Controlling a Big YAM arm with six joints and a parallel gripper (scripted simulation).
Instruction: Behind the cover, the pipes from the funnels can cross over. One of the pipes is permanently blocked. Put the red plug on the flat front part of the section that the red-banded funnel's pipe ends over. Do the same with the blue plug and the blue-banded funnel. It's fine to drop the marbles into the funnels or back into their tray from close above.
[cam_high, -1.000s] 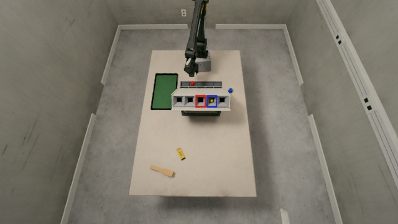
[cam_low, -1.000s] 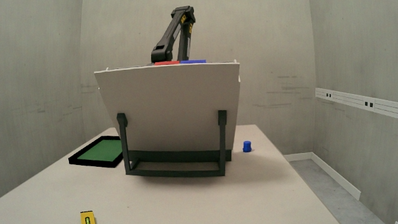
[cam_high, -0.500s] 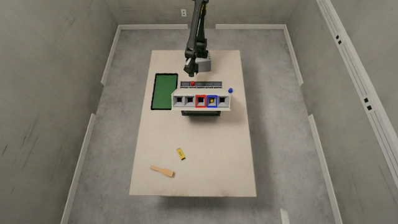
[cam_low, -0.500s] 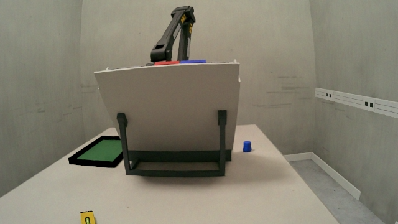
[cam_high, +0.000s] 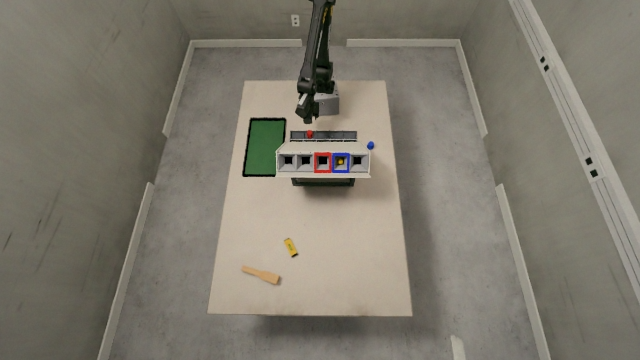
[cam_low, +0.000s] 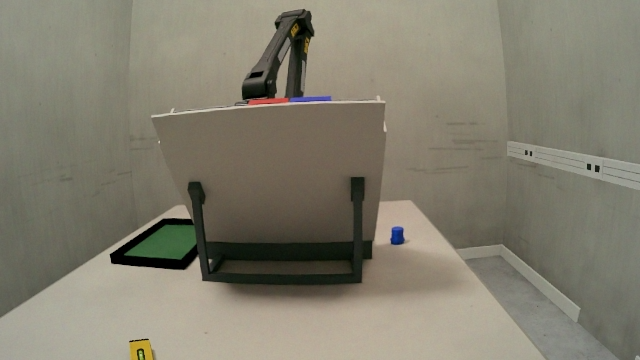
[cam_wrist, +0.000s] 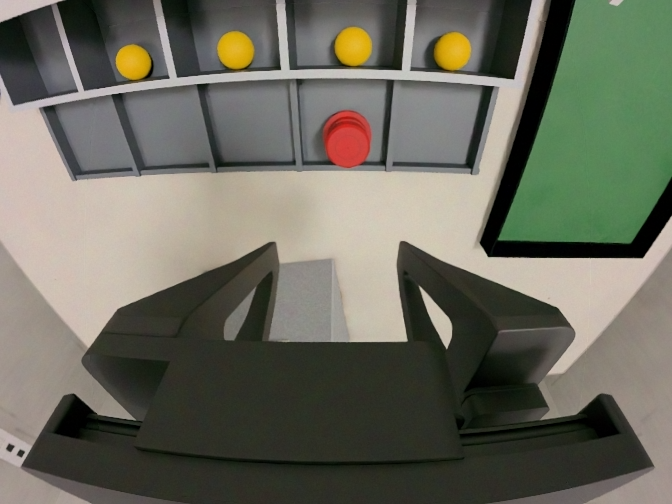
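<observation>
My gripper is now 35 cm to the right of the blue plug, 14 cm above it and 3 cm short of it. Also, from my hand: green marble tray: 24 cm to the right, 15 cm below, 13 cm ahead; red plug: 13 cm below, 2 cm ahead; cover: 19 cm ahead, 11 cm to the left, 5 cm above.
</observation>
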